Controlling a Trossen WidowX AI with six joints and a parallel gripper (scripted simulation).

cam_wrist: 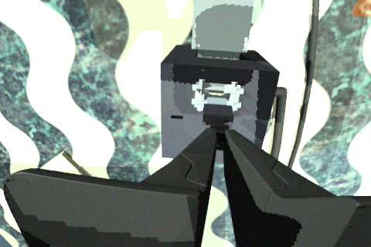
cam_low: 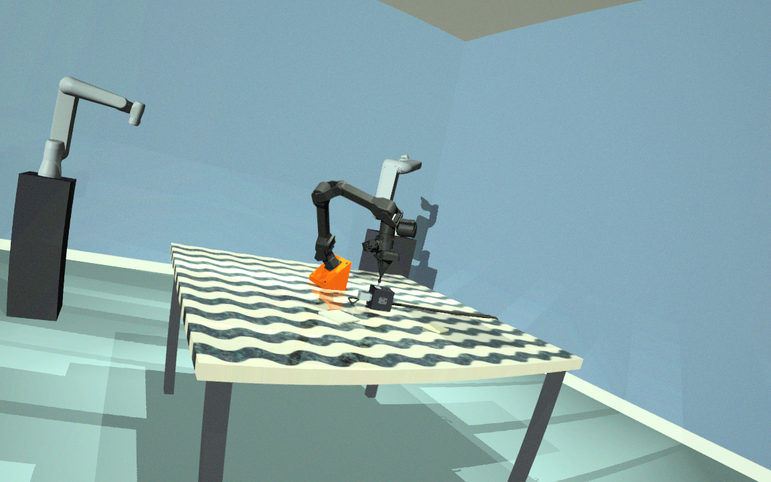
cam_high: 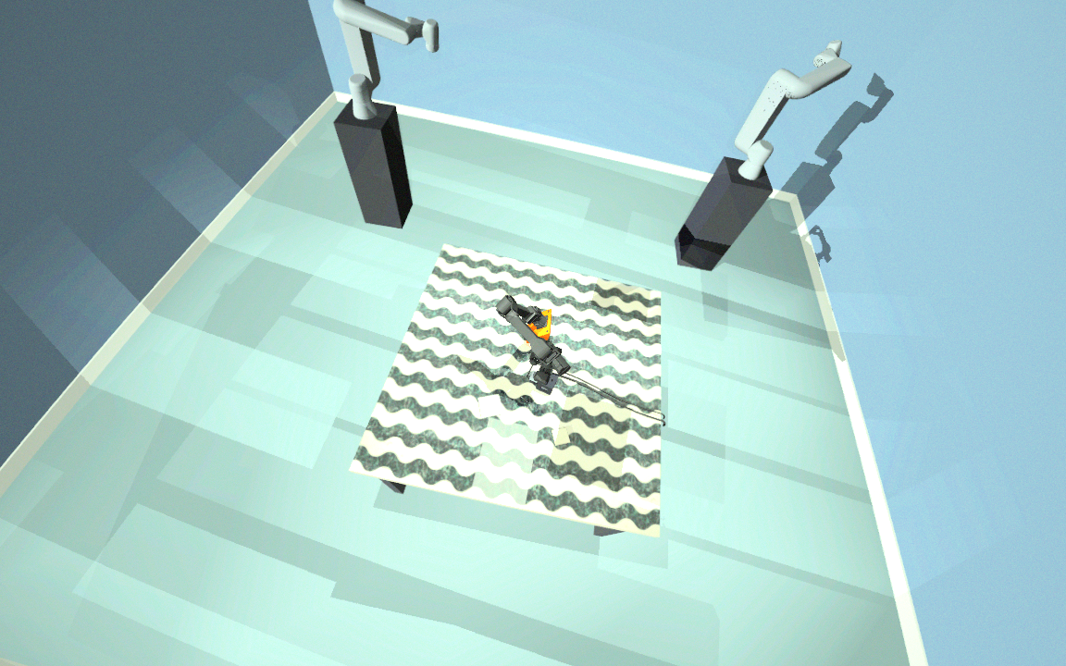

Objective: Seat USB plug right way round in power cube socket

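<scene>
Right now the dark USB plug is 20 mm below my gripper tip.
</scene>
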